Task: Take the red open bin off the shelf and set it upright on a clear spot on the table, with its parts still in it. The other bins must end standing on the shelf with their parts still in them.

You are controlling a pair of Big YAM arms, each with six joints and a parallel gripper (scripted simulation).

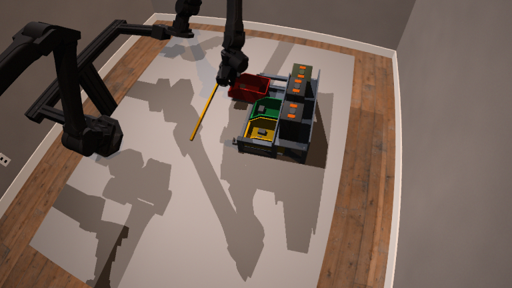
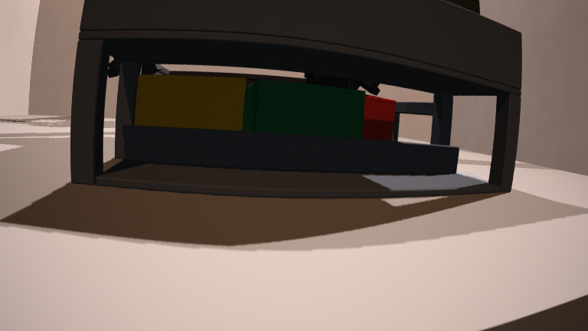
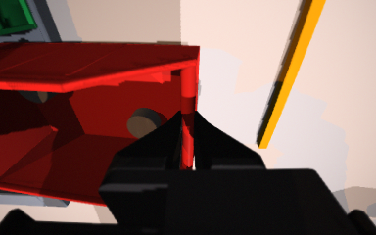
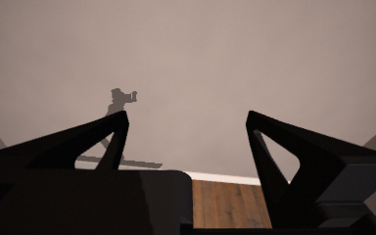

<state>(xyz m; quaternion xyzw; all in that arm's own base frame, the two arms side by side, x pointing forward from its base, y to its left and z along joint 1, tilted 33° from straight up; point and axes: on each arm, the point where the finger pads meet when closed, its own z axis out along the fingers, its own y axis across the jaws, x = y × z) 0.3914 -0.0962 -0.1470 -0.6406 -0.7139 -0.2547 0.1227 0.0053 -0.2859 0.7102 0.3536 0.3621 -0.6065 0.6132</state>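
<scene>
Now: left hand 80 mm short of the red open bin. Round my left hand: grey shelf 240 mm ahead, 100 mm to the right, 10 mm above; green bin 210 mm ahead, 100 mm to the right, 10 mm below.
</scene>
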